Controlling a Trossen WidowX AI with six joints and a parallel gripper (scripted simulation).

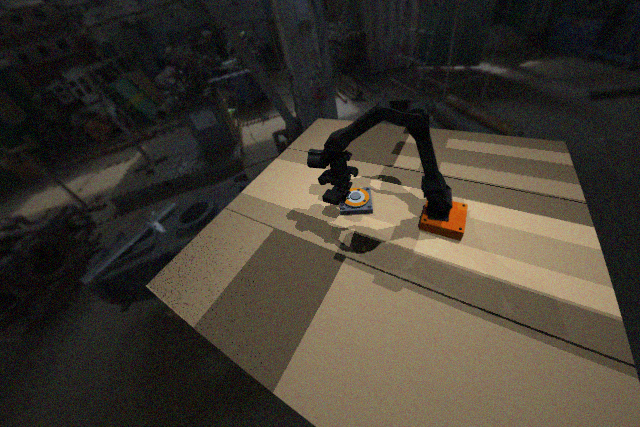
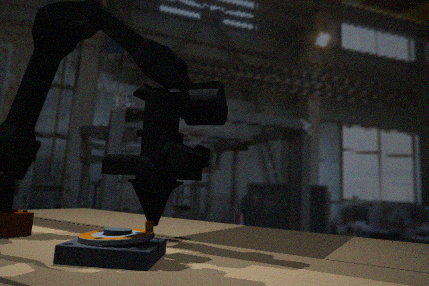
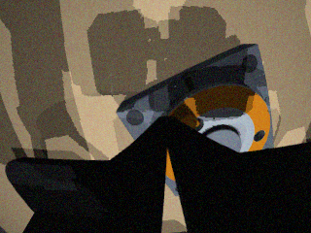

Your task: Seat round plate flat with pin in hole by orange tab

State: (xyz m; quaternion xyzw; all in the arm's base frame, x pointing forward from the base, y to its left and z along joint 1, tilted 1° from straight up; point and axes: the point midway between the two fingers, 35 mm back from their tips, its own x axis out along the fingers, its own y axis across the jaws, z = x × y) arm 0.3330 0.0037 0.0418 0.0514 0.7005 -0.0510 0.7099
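Right now my gripper tip is 2 cm past the round plate, 3 cm to the left of it and 1 cm above it. The rest, counted from my gripper tip: dark square base: 4 cm behind, 4 cm to the right, 2 cm below.
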